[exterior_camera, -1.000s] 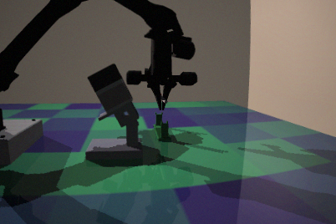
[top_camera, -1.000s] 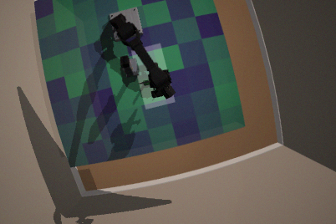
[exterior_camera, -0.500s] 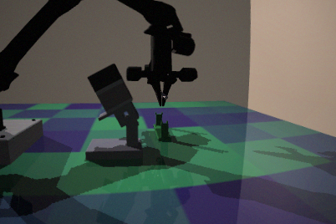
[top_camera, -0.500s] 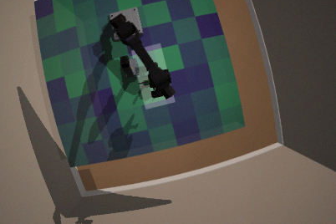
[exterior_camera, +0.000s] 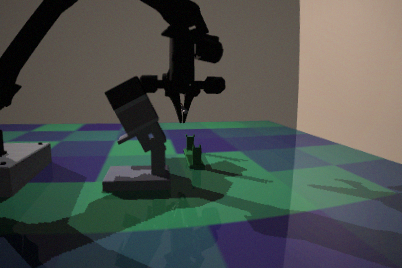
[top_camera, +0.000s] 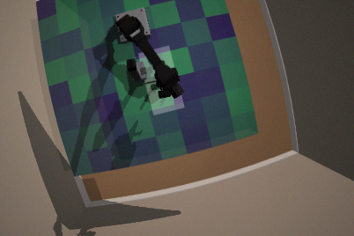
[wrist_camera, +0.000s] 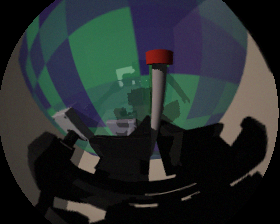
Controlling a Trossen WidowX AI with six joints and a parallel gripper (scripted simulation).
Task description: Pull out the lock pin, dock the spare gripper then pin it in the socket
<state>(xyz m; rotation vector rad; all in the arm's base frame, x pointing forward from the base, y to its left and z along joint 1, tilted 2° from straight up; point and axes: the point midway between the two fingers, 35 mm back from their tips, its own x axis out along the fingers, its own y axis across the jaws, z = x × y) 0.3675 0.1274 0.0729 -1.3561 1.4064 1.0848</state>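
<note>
Right now the grey mount is 110 mm to the right of my gripper tip, 80 mm behind it and 30 mm below it. Also, from my gripper tip: spare gripper: 120 mm to the right, 90 mm behind, 40 mm above; small green bracket: 60 mm below, 30 mm ahead, 10 mm to the left.
</note>
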